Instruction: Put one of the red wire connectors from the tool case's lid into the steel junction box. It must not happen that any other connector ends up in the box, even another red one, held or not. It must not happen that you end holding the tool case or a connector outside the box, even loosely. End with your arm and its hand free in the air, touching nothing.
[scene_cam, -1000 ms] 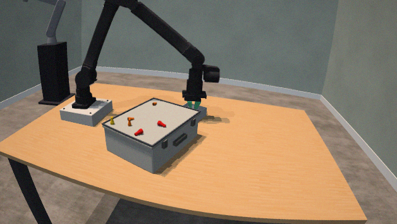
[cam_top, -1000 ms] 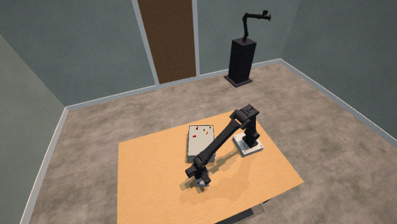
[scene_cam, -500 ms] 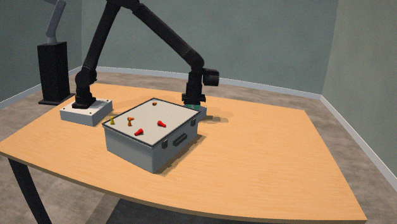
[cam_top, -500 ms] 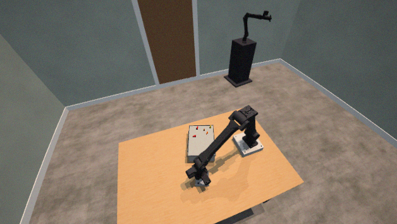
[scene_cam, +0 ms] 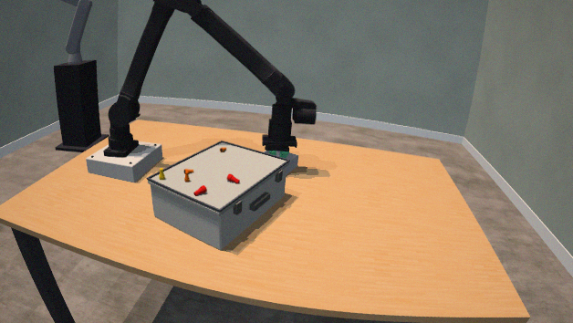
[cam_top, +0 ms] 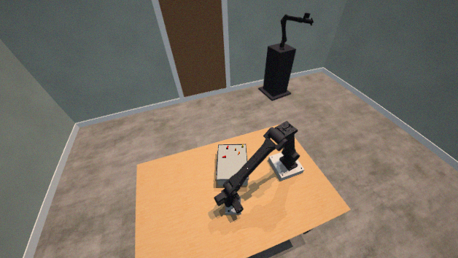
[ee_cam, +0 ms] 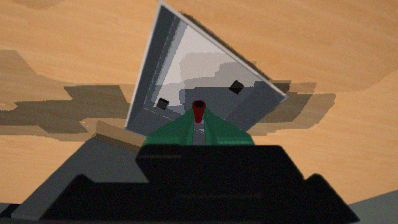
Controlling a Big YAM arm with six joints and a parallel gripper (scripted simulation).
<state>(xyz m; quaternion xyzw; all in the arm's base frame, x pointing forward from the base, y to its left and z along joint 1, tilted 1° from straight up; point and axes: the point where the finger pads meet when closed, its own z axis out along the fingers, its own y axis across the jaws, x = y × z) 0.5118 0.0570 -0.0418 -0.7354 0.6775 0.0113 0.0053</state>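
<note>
Now: hand right at the red wire connector. Also, from my hand: grey tool case 240 mm to the right, 130 mm behind, 60 mm above.
</note>
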